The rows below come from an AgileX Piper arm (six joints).
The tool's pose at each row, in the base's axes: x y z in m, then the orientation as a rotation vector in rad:
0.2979, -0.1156, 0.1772, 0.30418, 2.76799, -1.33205
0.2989, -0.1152, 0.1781, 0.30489, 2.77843, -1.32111
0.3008, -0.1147, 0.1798, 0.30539, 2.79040, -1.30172
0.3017, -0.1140, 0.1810, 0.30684, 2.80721, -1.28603
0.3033, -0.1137, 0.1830, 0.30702, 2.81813, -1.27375
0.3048, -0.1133, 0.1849, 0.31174, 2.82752, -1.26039
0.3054, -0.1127, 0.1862, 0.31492, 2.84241, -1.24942
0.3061, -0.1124, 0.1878, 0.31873, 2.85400, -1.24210
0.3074, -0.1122, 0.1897, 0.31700, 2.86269, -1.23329
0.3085, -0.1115, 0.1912, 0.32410, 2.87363, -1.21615
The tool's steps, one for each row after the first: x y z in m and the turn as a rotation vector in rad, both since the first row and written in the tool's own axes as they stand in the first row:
-0.0010, -0.0002, -0.0009, -0.00878, 0.00526, -0.00207
-0.0031, -0.0009, -0.0024, -0.02308, 0.00914, -0.00330
-0.0040, -0.0012, -0.0038, -0.03588, 0.01856, -0.00698
-0.0058, -0.0022, -0.0053, -0.04547, 0.02384, -0.00940
-0.0074, -0.0031, -0.0069, -0.05529, 0.02929, -0.00855
-0.0081, -0.0036, -0.0082, -0.06457, 0.03942, -0.01148
-0.0090, -0.0046, -0.0094, -0.07095, 0.04820, -0.01332
-0.0105, -0.0056, -0.0108, -0.07791, 0.05218, -0.01652
-0.0116, -0.0061, -0.0123, -0.09011, 0.05895, -0.01457

